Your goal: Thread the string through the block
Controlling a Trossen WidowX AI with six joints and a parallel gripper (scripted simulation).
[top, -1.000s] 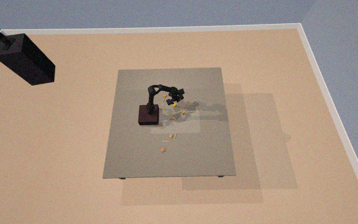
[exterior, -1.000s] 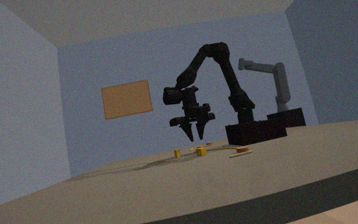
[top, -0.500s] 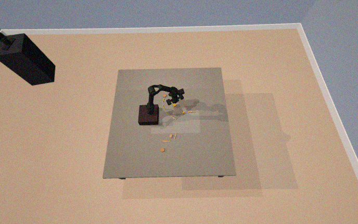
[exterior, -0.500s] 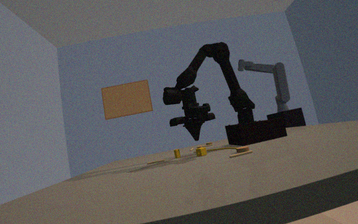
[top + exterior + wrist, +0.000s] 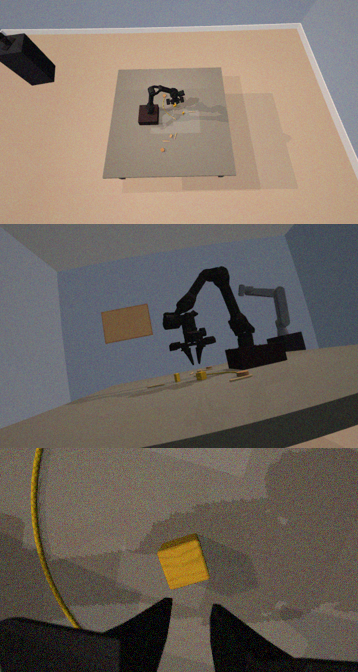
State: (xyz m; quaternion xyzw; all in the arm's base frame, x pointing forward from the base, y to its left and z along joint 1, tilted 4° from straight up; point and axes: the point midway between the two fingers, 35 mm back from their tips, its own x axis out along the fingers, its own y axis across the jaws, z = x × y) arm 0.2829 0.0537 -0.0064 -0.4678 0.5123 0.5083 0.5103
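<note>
Right now my gripper tip is 6 cm past the thin wooden stick, 12 cm to the left of it and 6 cm above it. Round my gripper tip: round wooden button: 10 cm behind, 17 cm to the left, 6 cm below.
</note>
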